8 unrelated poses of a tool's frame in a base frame.
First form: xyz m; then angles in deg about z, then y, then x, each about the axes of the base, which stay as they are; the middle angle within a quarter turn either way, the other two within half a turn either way.
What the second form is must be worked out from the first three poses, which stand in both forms.
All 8 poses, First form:
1: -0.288 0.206 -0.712 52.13 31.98 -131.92
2: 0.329 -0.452 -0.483 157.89 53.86 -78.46
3: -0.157 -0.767 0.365 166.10 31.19 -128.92
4: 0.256 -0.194 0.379 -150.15 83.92 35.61
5: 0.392 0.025 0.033 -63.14 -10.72 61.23
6: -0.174 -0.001 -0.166 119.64 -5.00 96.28
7: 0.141 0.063 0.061 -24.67 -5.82 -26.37
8: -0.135 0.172 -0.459 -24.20 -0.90 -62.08
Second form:
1: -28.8 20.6 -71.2 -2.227 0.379 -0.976
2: 32.9 -45.2 -48.3 1.450 0.221 2.165
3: -15.7 -76.7 36.5 2.242 0.527 2.860
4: 25.6 -19.4 37.9 -1.476 -0.424 -1.672
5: 39.2 2.5 3.3 0.789 0.835 -0.848
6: -17.4 -0.1 -16.6 -1.793 -1.052 -3.036
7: 14.1 6.3 6.1 -0.389 -0.271 -0.353
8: -13.5 17.2 -45.9 -1.043 -0.378 -0.194
